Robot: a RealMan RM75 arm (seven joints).
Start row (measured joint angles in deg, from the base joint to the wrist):
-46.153, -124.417, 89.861, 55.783, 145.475, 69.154, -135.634
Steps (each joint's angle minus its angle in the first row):
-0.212, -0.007, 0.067, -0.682, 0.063, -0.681, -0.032
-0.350, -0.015, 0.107, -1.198, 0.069, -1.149, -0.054
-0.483, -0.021, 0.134, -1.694, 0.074, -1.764, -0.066
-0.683, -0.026, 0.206, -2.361, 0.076, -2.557, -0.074
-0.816, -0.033, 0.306, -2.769, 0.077, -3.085, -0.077
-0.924, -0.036, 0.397, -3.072, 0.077, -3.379, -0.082
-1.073, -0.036, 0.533, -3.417, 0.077, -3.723, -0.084
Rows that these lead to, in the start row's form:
-46.365, -124.424, 89.928, 55.101, 145.538, 68.473, -135.666
-46.503, -124.432, 89.968, 54.585, 145.544, 68.005, -135.688
-46.636, -124.438, 89.995, 54.089, 145.549, 67.390, -135.700
-46.836, -124.443, 90.067, 53.422, 145.551, 66.597, -135.708
-46.969, -124.450, 90.167, 53.014, 145.552, 66.069, -135.711
-47.077, -124.453, 90.258, 52.711, 145.552, 65.775, -135.716
-47.226, -124.453, 90.394, 52.366, 145.552, 65.431, -135.718

